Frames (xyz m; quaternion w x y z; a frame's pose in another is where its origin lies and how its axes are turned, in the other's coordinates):
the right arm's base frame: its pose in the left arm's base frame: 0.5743 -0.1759 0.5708 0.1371 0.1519 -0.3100 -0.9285
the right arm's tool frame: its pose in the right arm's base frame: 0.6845 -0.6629 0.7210 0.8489 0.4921 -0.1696 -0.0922
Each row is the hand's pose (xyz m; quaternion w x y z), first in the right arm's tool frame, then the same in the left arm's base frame.
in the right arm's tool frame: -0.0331 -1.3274 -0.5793 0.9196 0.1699 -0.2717 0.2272
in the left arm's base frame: -0.1171 -0.2064 -0.6619 0.1453 0.3031 0.7743 0.5362
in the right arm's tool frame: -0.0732 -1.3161 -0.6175 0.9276 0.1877 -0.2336 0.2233
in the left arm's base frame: -0.0826 -0.2448 -0.6389 0.1221 0.2758 0.7955 0.5256
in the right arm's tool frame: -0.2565 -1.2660 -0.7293 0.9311 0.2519 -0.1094 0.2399
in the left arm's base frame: 0.0786 -0.3578 -0.5396 0.0250 0.2101 0.8545 0.4744
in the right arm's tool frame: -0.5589 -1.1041 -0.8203 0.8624 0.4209 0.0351 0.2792
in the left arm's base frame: 0.3311 -0.4447 -0.3058 0.1021 -0.1624 -0.9348 -0.2989
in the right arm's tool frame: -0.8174 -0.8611 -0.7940 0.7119 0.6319 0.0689 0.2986
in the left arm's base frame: 0.5282 -0.4067 -0.0121 0.1401 -0.1843 -0.9719 -0.0432
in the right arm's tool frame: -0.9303 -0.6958 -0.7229 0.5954 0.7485 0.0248 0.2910
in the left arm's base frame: 0.6037 -0.3258 0.1692 0.1062 -0.2276 -0.9607 0.1181
